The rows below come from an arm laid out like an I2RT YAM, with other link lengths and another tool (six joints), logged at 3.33 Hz.
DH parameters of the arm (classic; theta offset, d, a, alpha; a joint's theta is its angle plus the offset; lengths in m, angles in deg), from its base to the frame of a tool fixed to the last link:
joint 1: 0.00 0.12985 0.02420 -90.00
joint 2: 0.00 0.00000 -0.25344 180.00
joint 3: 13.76 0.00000 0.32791 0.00
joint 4: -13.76 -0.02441 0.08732 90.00
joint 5: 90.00 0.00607 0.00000 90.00
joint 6: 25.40 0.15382 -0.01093 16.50
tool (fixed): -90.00 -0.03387 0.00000 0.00
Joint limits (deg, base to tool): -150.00..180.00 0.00..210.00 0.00..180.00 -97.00..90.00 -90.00..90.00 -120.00..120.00
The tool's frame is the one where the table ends.
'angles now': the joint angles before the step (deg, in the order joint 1, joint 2, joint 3, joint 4, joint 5, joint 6). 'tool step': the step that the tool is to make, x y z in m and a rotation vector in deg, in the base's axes. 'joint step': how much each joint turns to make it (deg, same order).
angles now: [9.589, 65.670, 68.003, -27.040, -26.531, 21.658]
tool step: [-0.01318, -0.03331, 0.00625, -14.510, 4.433, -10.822]
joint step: [0.038, 0.127, 7.809, -16.727, 16.112, -6.865]
